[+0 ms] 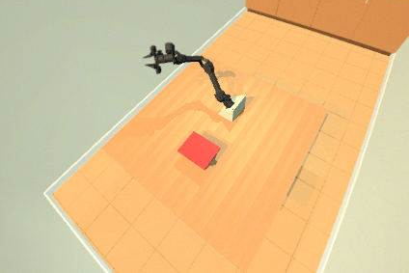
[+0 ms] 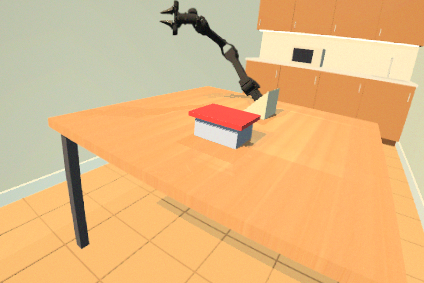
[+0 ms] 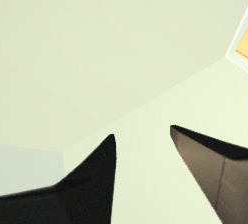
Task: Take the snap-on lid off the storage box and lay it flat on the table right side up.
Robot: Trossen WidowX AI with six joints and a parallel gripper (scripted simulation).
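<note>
Now: the lid 17 cm ahead of my gripper tip, 57 cm to the left of it and 39 cm below it. Also, from my gripper tip: storage box (17 cm ahead, 57 cm to the left, 44 cm below).
</note>
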